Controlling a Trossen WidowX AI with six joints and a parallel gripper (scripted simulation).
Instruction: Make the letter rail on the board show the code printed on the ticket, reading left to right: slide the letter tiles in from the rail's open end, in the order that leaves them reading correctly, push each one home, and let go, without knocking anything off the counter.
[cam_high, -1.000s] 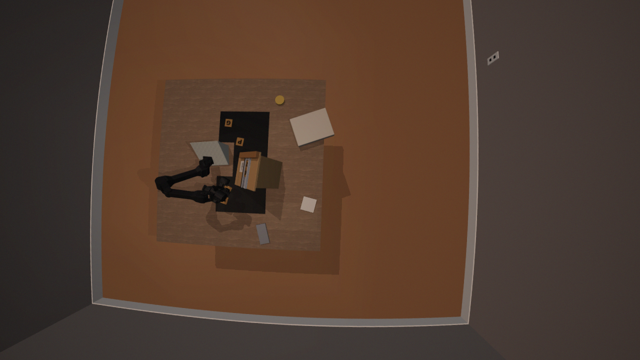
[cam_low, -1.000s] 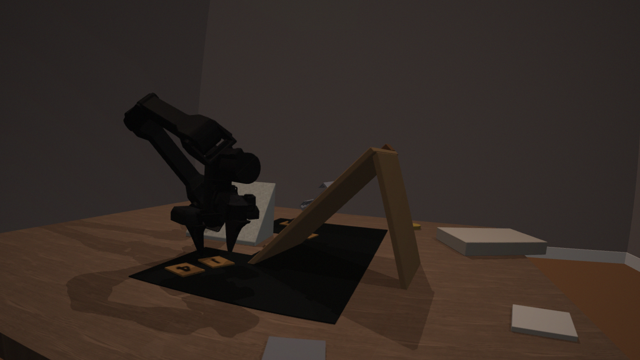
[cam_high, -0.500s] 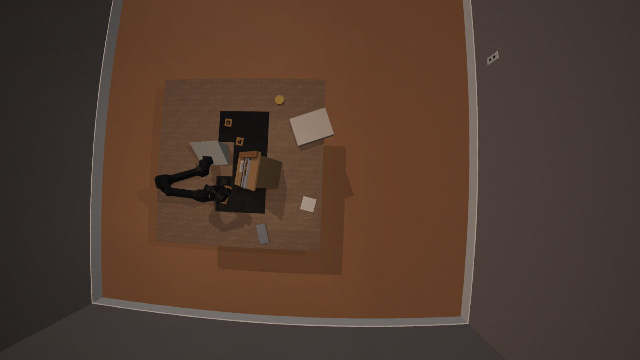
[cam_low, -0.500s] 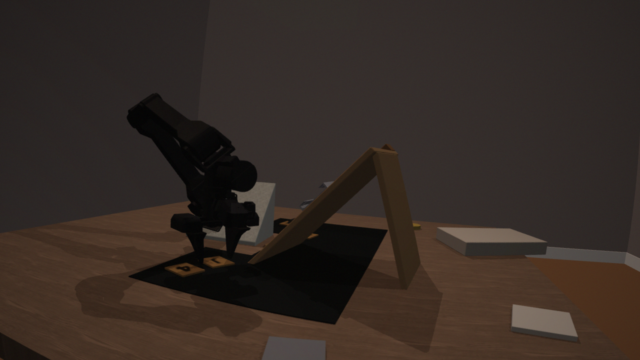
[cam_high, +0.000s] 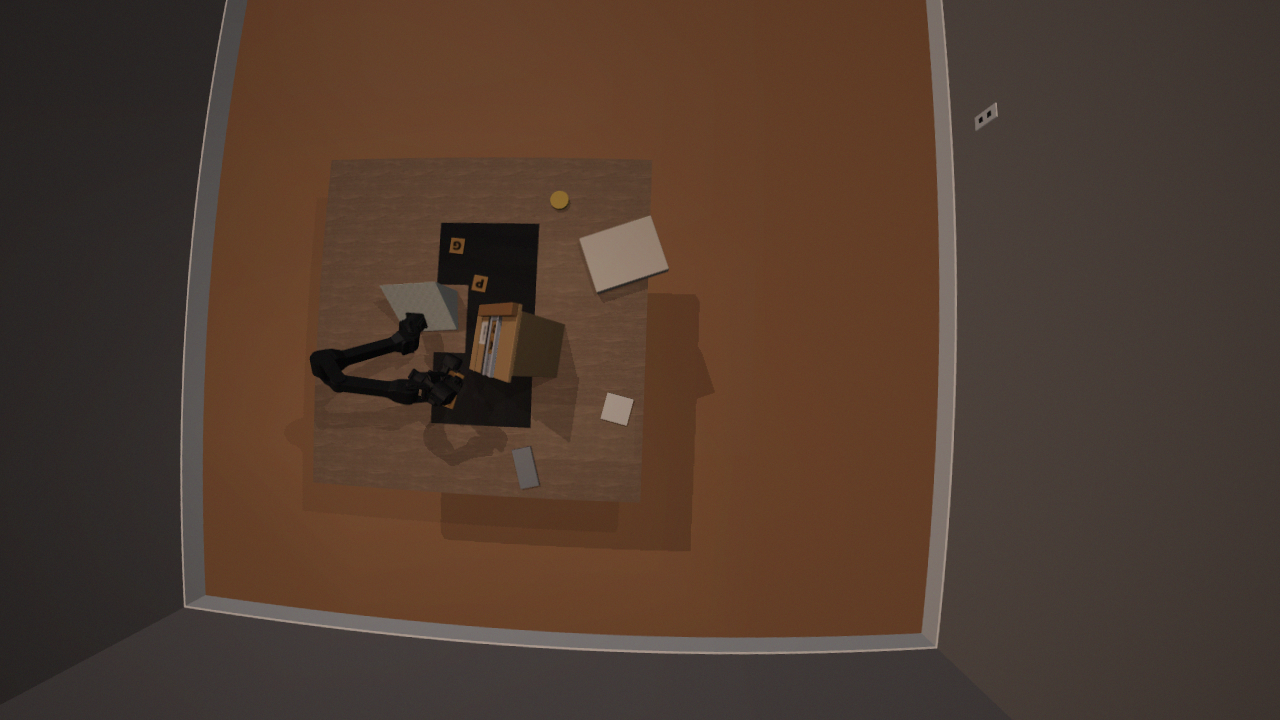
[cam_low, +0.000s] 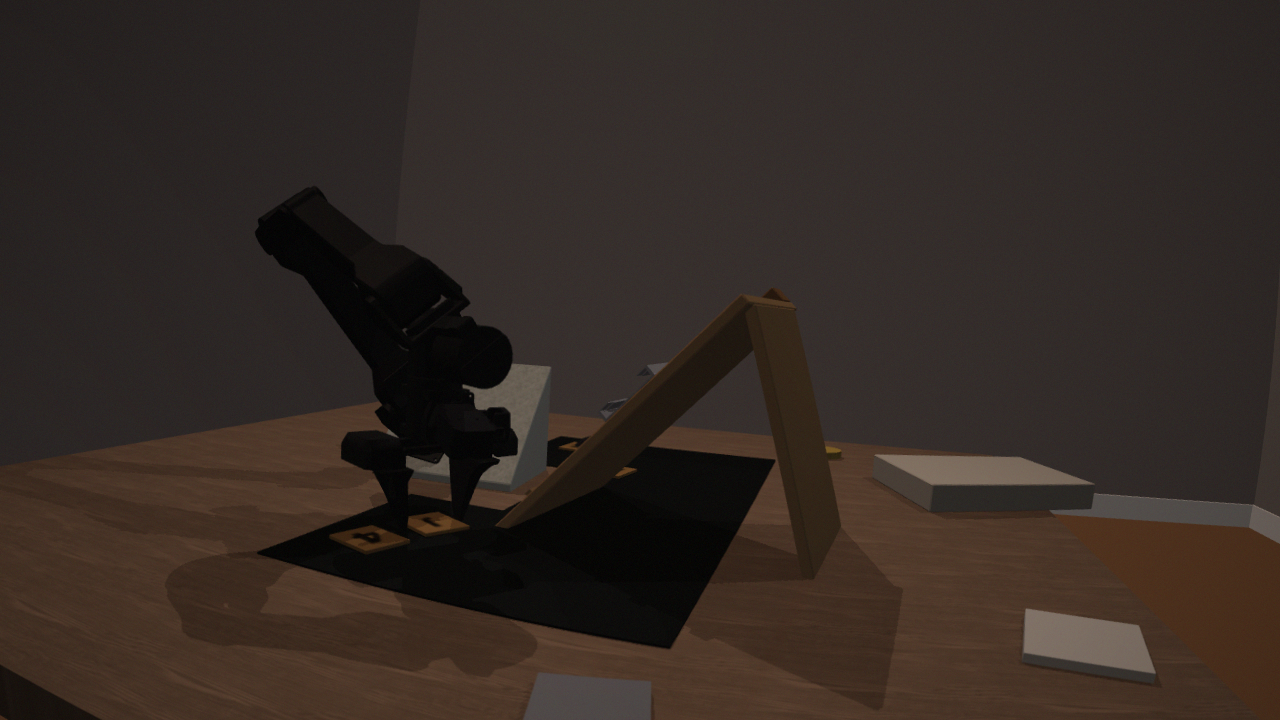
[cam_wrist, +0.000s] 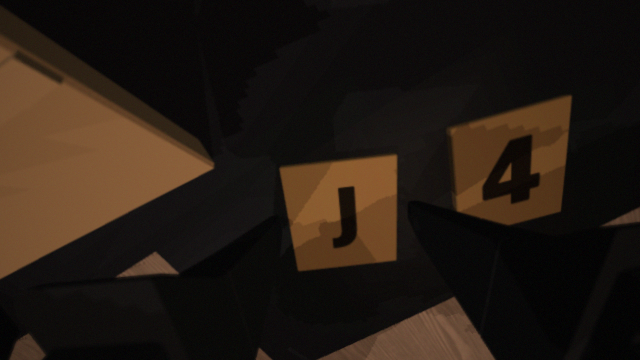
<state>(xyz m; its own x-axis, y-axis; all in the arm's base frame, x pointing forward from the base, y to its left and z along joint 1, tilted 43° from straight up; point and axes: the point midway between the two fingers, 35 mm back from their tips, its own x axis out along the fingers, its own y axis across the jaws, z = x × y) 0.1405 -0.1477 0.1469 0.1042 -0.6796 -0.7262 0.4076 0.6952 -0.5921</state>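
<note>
Now: gripper tip right at the j tile. Round my gripper tip: black mat 6 cm ahead, 22 cm to the left; then white ticket 14 cm ahead, 18 cm to the left, 7 cm above; then 4 tile 2 cm behind, 8 cm to the right.
</note>
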